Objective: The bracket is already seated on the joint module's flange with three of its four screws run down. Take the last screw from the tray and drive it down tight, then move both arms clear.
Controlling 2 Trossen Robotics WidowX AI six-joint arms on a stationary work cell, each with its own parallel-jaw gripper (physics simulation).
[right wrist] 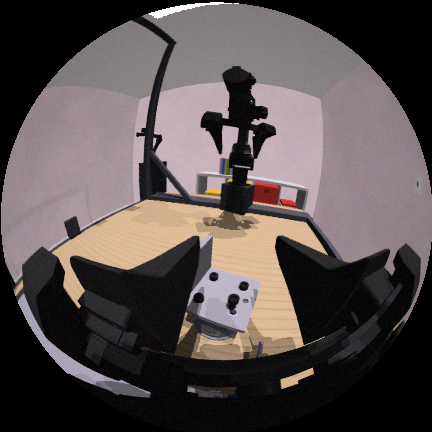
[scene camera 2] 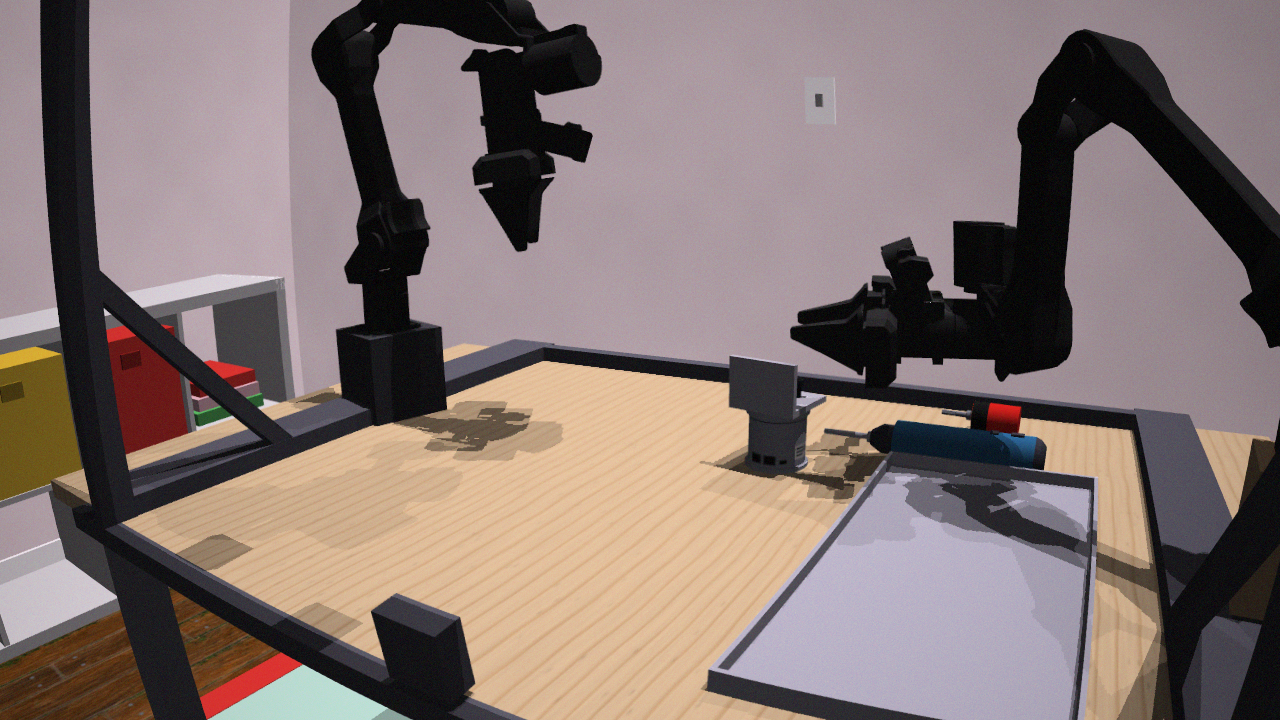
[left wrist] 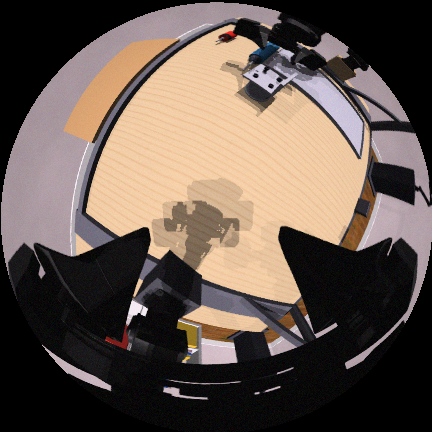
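Where they show: left gripper, between the fingertips: (right wrist: 238,155) (scene camera 2: 527,246) (left wrist: 215,233); right gripper, between the fingertips: (right wrist: 238,241) (scene camera 2: 794,324) (left wrist: 278,55); left arm's base, origin of its link: (right wrist: 238,183) (scene camera 2: 387,327) (left wrist: 164,303).
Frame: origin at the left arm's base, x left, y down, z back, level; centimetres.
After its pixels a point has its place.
The grey bracket (scene camera 2: 762,386) {z -45.4, x 14.3, y 1.7 cm} (left wrist: 274,81) {z -45.5, x 16.3, y 3.7 cm} (right wrist: 220,311) {z -46.9, x 18.8, y 3.6 cm} sits on the joint module (scene camera 2: 776,440) {z -46.4, x 15.4, y 7.0 cm} (left wrist: 257,94) {z -42.2, x 16.5, y 7.9 cm} (right wrist: 215,333) {z -47.4, x 18.9, y 8.4 cm}. In the right wrist view three black screw heads (right wrist: 214,276) {z -43.5, x 16.1, y 3.1 cm} (right wrist: 243,286) {z -43.2, x 19.4, y 3.1 cm} (right wrist: 198,298) {z -47.1, x 16.5, y 3.0 cm} sit low on its plate. A fourth screw (right wrist: 233,300) {z -46.3, x 19.6, y 1.9 cm} stands upright at the near side, its head raised and part of its shank showing. My right gripper (scene camera 2: 794,324) {z -45.7, x 18.8, y -3.5 cm} (right wrist: 238,241) {z -45.7, x 18.8, y -3.5 cm} is open and empty, above and to the right of the bracket in the scene view. My left gripper (scene camera 2: 528,246) {z -19.9, x 7.3, y -10.1 cm} (left wrist: 215,233) {z -19.9, x 7.3, y -10.1 cm} (right wrist: 238,155) {z -19.9, x 7.3, y -10.1 cm} is open and empty, high above the table at the left.
A blue power driver (scene camera 2: 939,440) {z -58.9, x 26.1, y 7.1 cm} (left wrist: 265,52) {z -57.3, x 26.5, y 6.4 cm} lies behind the grey tray (scene camera 2: 895,608) {z -69.9, x -1.0, y 9.9 cm} (left wrist: 345,110) {z -75.3, x -0.8, y 9.9 cm}, its bit pointing toward the module. A red-and-black tool (scene camera 2: 1002,417) {z -60.3, x 40.1, y 7.9 cm} (left wrist: 227,36) {z -57.0, x 39.5, y 7.6 cm} lies behind it. No screw shows in the tray. A dark raised frame (scene camera 2: 635,362) {z -8.3, x 33.6, y 8.9 cm} edges the table.
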